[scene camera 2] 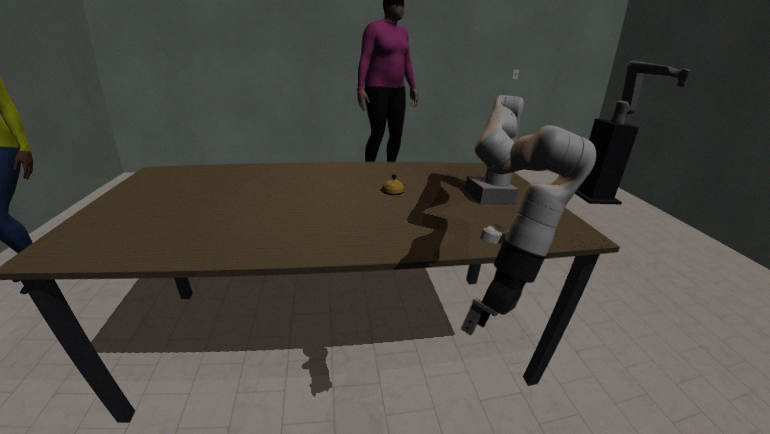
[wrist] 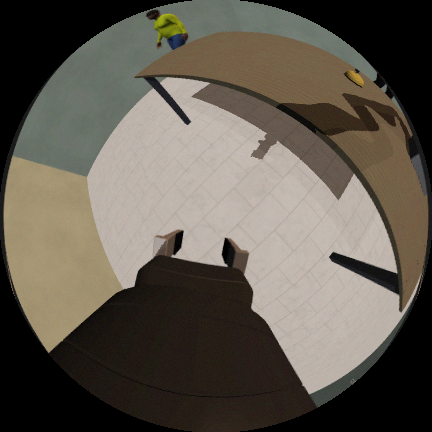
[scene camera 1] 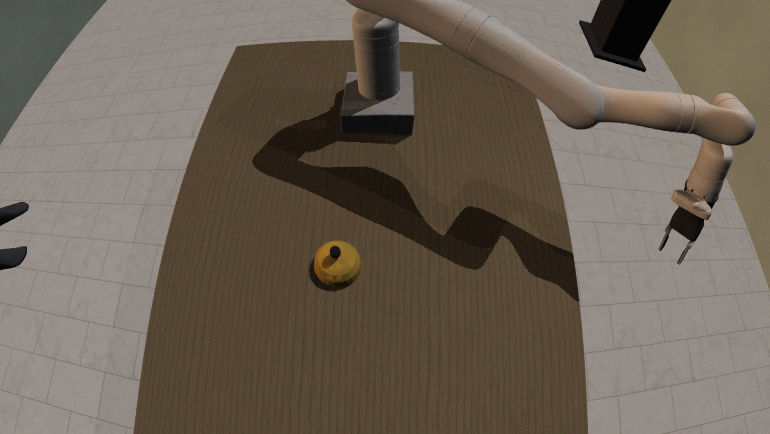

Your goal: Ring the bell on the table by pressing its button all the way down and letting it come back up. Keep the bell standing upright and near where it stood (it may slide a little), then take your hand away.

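Places are measured from the arm's base along level axes (x up, y left, z back), in millimetres.
Pixels of known places: gripper, fingertip midpoint: (scene camera 2: 472, 327) (wrist: 202, 242) (scene camera 1: 670, 254); arm's base, origin of the base link: (scene camera 2: 495, 182) (scene camera 1: 379, 86).
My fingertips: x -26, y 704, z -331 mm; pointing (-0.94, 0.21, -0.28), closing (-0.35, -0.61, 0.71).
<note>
Ahead of a thing's pixels: the offset from my fingertips to its top centre. Level surfaces: height alone.
A yellow dome-shaped bell {dx +34, dy -732, dz -70 mm} (scene camera 1: 338, 266) (scene camera 2: 393, 187) (wrist: 354, 78) stands upright on the brown table {dx -32 mm} (scene camera 1: 350, 366) (scene camera 2: 242, 215) (wrist: 240, 55). Its black button {dx +34, dy -732, dz -70 mm} (scene camera 1: 334, 251) (scene camera 2: 394, 176) sticks up from the top. My gripper (scene camera 1: 671, 256) (scene camera 2: 476, 322) (wrist: 202, 242) is open with nothing between its fingers. It hangs out past the table's side edge, over the floor, far from the bell. In scene camera 2 one finger partly hides the other.
The arm's grey base block (scene camera 1: 377, 124) (scene camera 2: 493, 193) stands on the table. The table's edge lies between my gripper and the bell. A black pedestal (scene camera 1: 628, 29) (scene camera 2: 609, 156) with another arm stands beyond the table. Two people (scene camera 2: 387, 59) (scene camera 2: 9, 124) stand around it.
</note>
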